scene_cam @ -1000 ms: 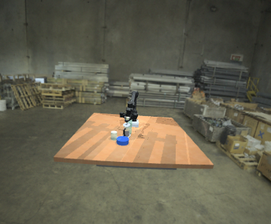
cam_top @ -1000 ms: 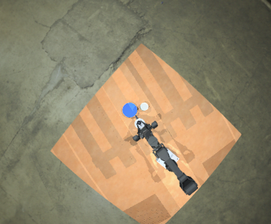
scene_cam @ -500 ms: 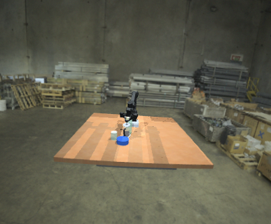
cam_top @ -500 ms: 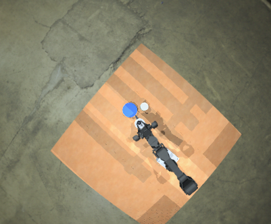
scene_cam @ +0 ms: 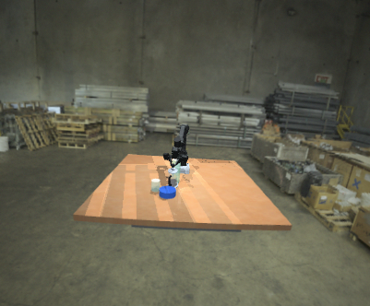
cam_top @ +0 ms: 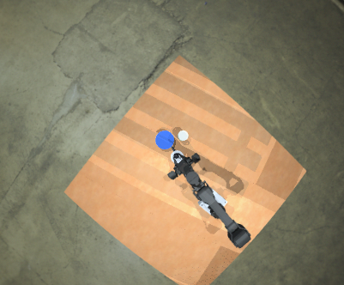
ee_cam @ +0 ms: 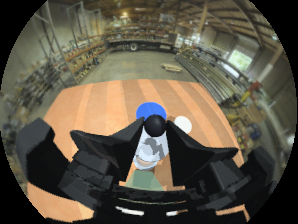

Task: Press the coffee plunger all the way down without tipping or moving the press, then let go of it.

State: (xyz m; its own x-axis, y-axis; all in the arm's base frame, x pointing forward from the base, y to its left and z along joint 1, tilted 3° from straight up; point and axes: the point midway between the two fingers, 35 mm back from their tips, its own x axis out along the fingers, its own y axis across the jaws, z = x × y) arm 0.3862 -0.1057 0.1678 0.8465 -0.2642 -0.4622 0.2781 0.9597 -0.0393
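Now: the coffee press 10 cm below my gripper tip and 1 cm behind it.
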